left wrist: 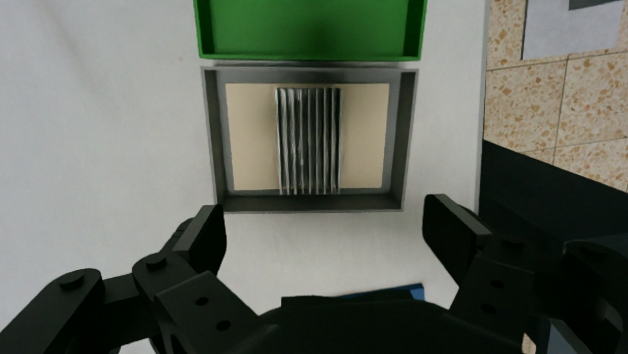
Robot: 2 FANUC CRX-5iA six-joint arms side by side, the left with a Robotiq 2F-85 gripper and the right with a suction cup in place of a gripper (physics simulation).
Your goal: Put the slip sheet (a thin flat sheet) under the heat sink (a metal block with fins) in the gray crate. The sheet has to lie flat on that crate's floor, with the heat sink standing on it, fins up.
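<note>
The gray crate (409,140) is in the middle of the left wrist view. The beige slip sheet (254,137) lies flat on the crate's floor. The heat sink (309,142) stands on the sheet near its middle, fins up, with sheet showing on both its left and right sides. The heat sink's lower end in the view reaches slightly past the sheet's edge. My left gripper (324,220) is open and empty, above and back from the crate, with its fingers wide apart. The right arm's suction cup does not show in this view.
A green crate (310,57) stands right beside the gray crate, at the top of the view. Part of a blue object (417,292) shows at the bottom behind the left gripper. The table's edge runs down the right side, with tiled floor (530,105) beyond.
</note>
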